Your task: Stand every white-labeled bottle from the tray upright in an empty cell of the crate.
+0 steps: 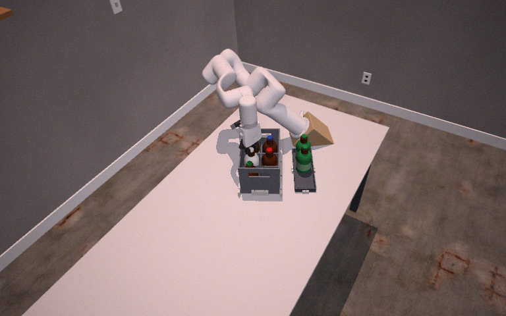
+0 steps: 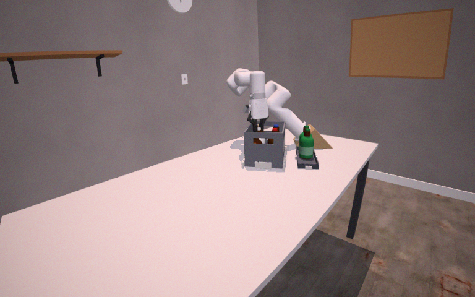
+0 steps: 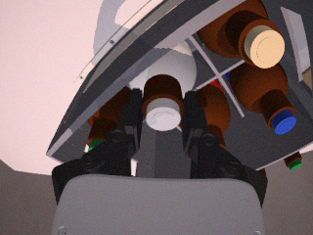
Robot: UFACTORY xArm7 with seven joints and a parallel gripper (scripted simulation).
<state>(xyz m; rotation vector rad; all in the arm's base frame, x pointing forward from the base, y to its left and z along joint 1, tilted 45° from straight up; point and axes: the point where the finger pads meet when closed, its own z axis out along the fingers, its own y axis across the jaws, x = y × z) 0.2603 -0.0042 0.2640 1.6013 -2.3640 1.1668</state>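
Right now my hand is 80 mm above the white-labeled bottle. From my hand the other things lie so: grey crate: 80 mm below, 40 mm to the left, 10 mm behind; then dark tray: 240 mm to the left, 150 mm below, 80 mm behind.
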